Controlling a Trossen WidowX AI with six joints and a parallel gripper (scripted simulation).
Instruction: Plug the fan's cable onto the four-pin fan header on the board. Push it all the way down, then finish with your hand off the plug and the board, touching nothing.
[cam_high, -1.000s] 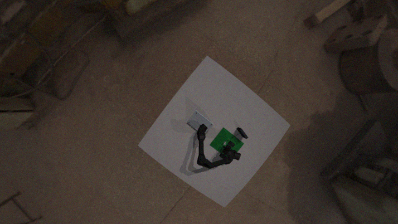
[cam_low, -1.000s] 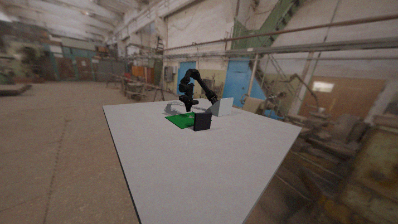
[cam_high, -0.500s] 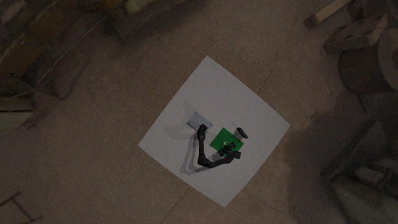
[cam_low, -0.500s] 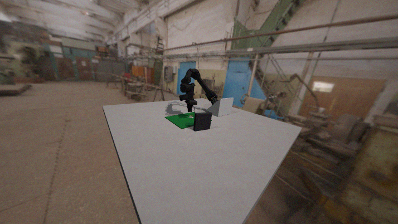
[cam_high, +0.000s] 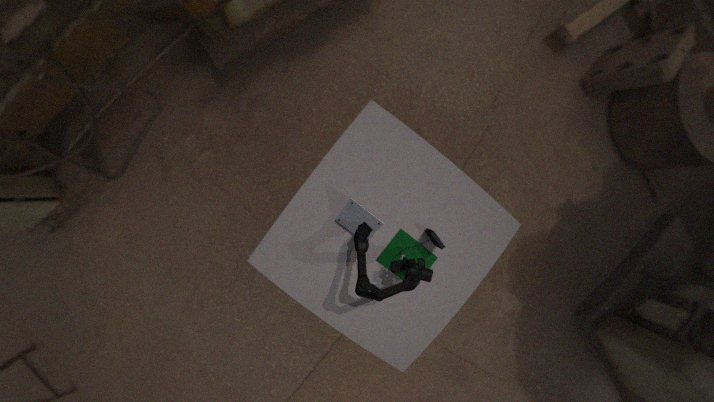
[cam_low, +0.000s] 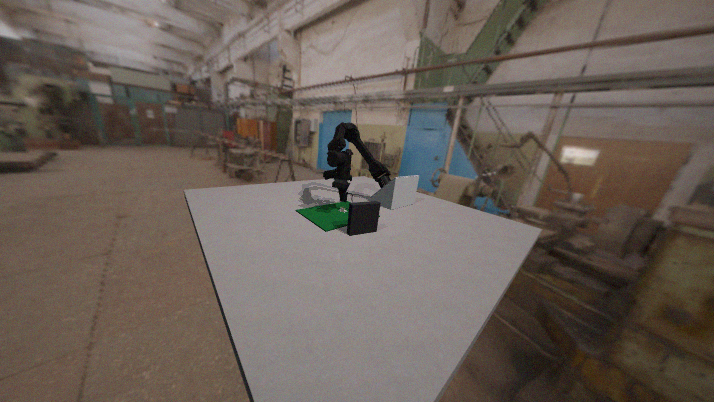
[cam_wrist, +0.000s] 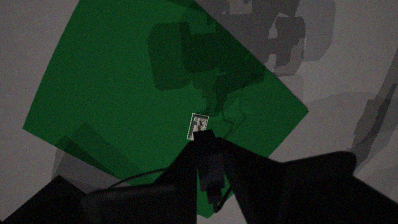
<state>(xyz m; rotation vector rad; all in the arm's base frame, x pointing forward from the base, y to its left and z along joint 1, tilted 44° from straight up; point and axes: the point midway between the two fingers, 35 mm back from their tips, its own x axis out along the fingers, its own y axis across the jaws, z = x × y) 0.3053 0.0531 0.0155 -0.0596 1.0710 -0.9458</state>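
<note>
My gripper tip is now 20 mm short of the green board, 20 mm to the right of it and 80 mm above it. From my gripper tip the other things lie so: dark plug: 10 mm behind, 10 mm to the left, 10 mm above; black fan: 30 mm ahead, 210 mm to the left, 10 mm below.
</note>
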